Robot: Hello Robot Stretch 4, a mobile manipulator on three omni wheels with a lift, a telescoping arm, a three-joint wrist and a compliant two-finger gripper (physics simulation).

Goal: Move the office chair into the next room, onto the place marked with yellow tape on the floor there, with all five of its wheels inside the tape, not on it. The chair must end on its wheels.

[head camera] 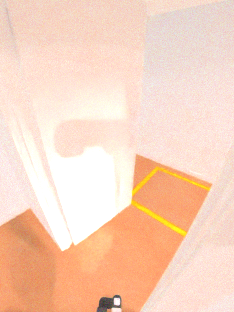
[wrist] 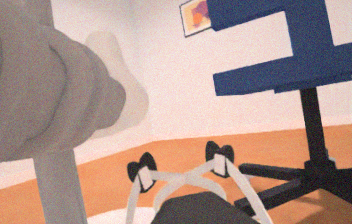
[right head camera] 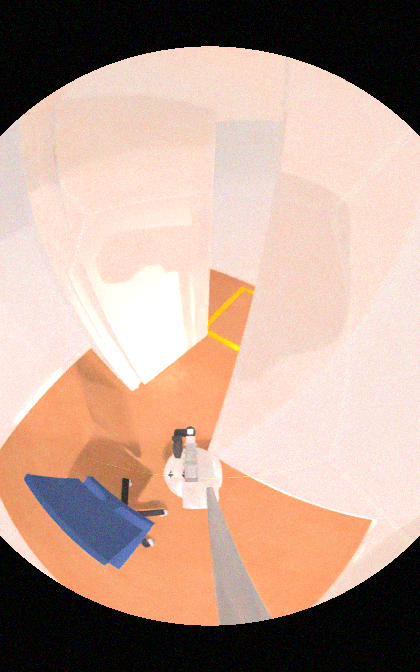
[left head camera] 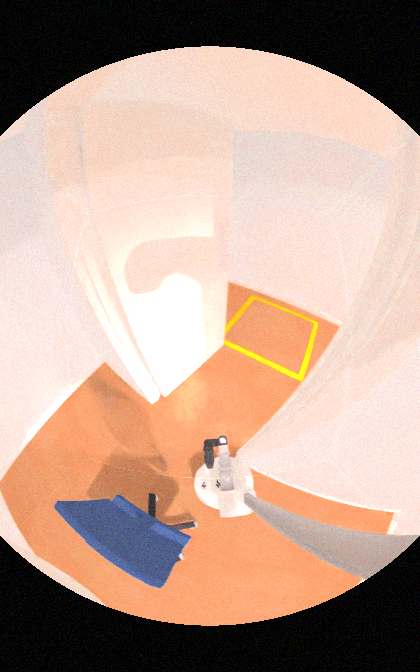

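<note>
The office chair (left head camera: 120, 540) (right head camera: 90, 520) (wrist: 260, 77) has a blue seat and back and a black base. It stands upright at the lower left of both side head views, left of my base. Some of its wheels are hidden under the seat. My gripper (left head camera: 211, 484) (right head camera: 177, 474) (wrist: 180, 158) is open and empty, folded back over my base. It is apart from the chair, which stands to its right in the wrist view. The yellow tape (head camera: 159, 218) (left head camera: 263, 360) (right head camera: 225, 341) marks a four-sided area on the floor beyond the opening; the right head view hides part of it.
A pale, brightly lit panel or wall end (head camera: 90, 200) (left head camera: 175, 330) (right head camera: 150, 320) stands left of the opening. A wall (head camera: 205, 260) (right head camera: 300, 300) bounds it on the right, close to my base (left head camera: 245, 500) (right head camera: 195, 495). A framed picture (wrist: 196, 19) hangs behind the chair.
</note>
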